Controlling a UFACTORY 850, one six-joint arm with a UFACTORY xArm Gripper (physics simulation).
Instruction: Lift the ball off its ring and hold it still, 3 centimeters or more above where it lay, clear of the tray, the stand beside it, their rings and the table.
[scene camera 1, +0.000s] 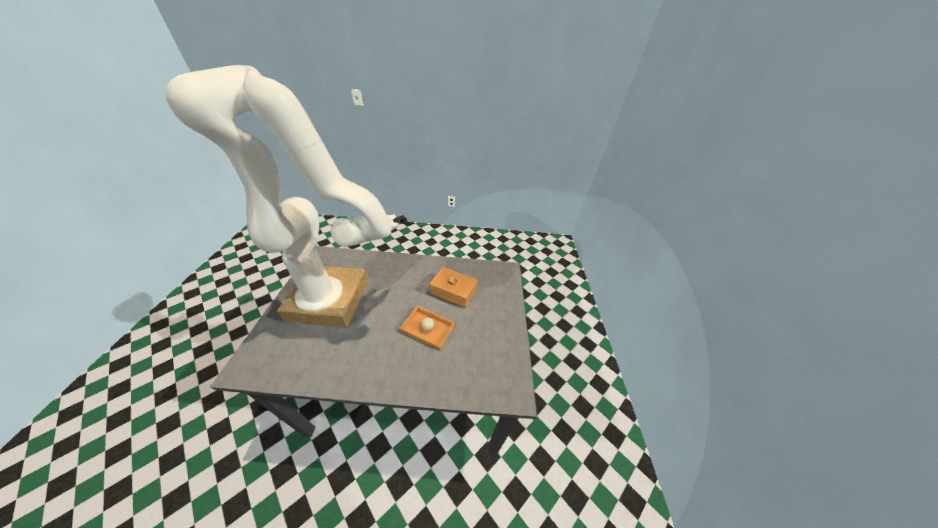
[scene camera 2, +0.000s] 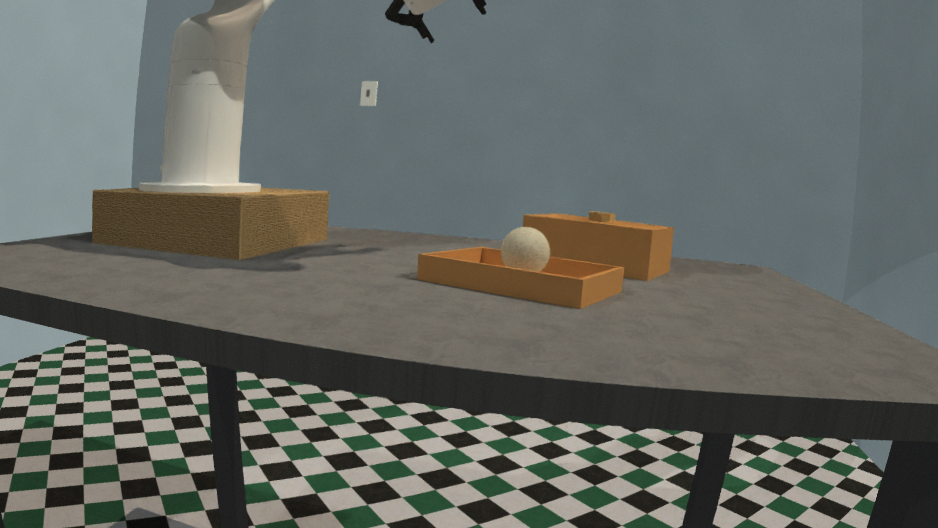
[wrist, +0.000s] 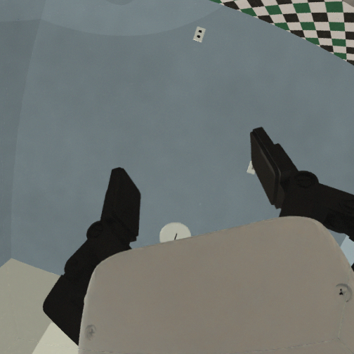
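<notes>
A cream ball sits inside the shallow orange tray on the table; the ring under it is hidden. Beside the tray, farther back, is the taller orange stand, with a small ring on its top. My gripper is open, with wide-set black fingers. It is high above the table, apart from the ball. In the wrist view the fingers point toward the wall, and the ball, tray and stand do not show.
The arm stands on a wooden block at the left of the grey table. The block is left of the tray. The blue-grey wall carries a socket and a switch plate.
</notes>
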